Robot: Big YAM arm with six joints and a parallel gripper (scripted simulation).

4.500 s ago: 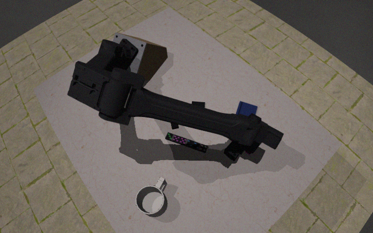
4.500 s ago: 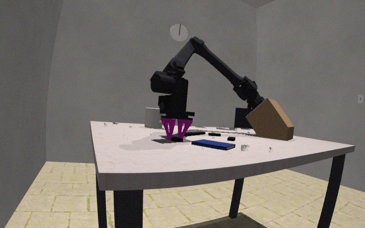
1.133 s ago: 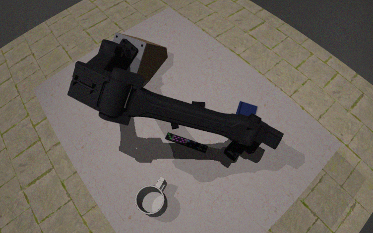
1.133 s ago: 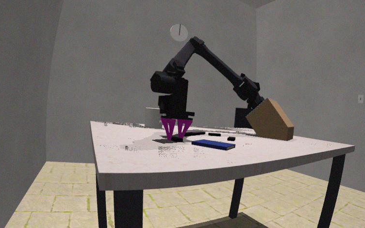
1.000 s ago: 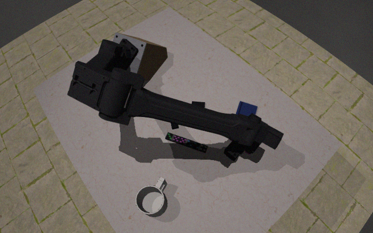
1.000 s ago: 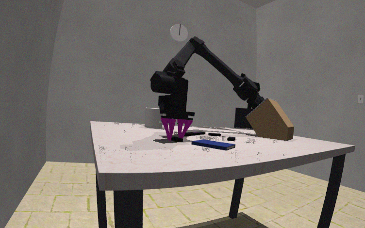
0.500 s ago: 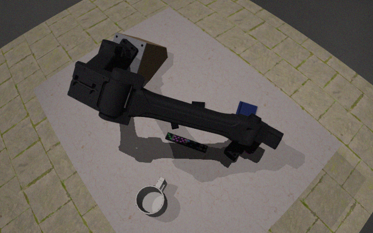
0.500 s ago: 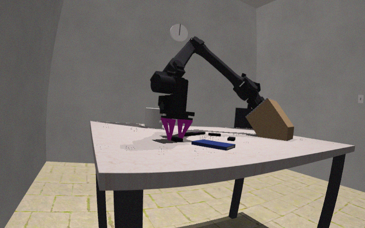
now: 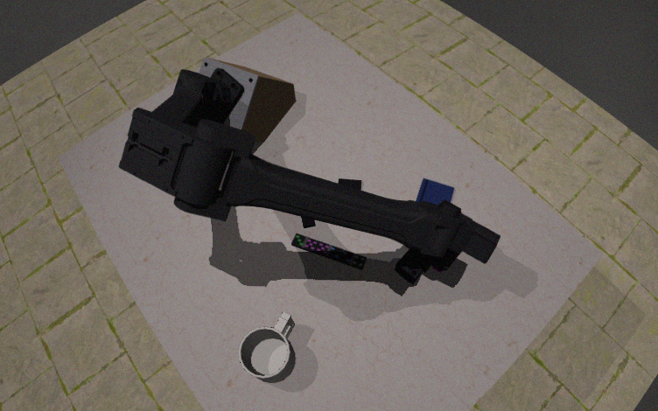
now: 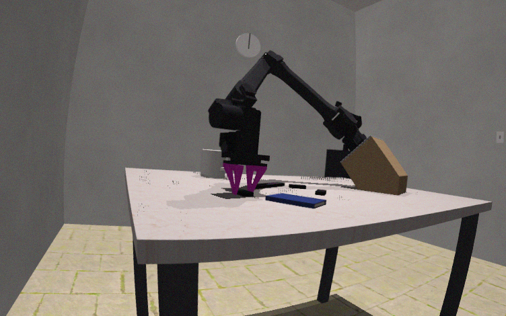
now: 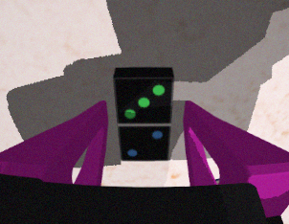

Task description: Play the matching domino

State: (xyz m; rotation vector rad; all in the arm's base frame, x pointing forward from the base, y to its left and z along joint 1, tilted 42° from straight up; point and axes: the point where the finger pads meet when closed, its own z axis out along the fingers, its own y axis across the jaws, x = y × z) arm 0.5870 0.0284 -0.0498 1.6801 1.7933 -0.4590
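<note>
My gripper is now right at the domino. Round my hand: blue book: 12 cm to the left, 7 cm behind; then mug: 37 cm to the right, 10 cm behind, 3 cm above.
</note>
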